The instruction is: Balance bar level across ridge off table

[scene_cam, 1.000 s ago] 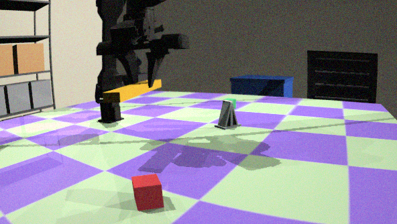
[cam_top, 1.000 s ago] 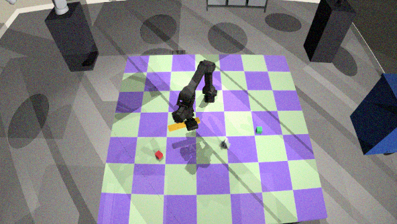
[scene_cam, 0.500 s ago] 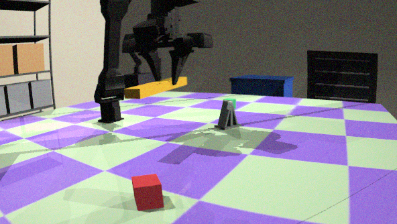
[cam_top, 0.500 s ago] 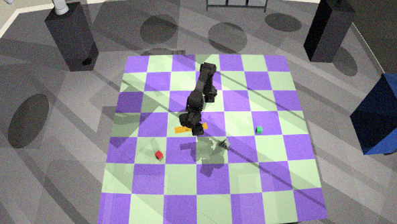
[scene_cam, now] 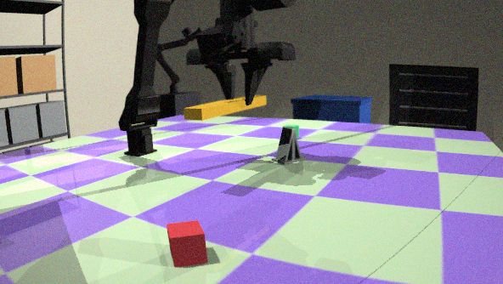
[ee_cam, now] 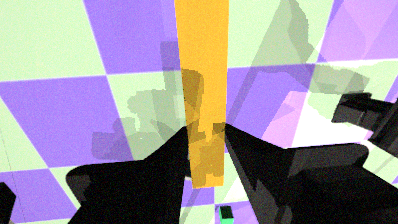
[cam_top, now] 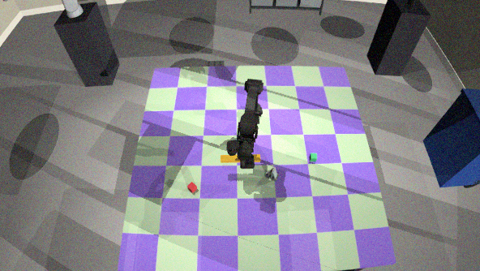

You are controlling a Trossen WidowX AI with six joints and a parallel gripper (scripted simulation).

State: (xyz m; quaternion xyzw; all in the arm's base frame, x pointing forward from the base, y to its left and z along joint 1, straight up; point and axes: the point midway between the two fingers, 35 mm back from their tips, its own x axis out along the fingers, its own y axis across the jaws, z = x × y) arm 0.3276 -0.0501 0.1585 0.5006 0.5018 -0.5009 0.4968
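Now: gripper tip 130 mm to the right of the grey triangular ridge, 60 mm above it and 30 mm short of it. Also, from my gripper tip: green cube (350 mm to the left, 110 mm below, 60 mm behind); then yellow bar (30 mm to the right); then red cube (270 mm to the right, 110 mm below, 100 mm ahead).
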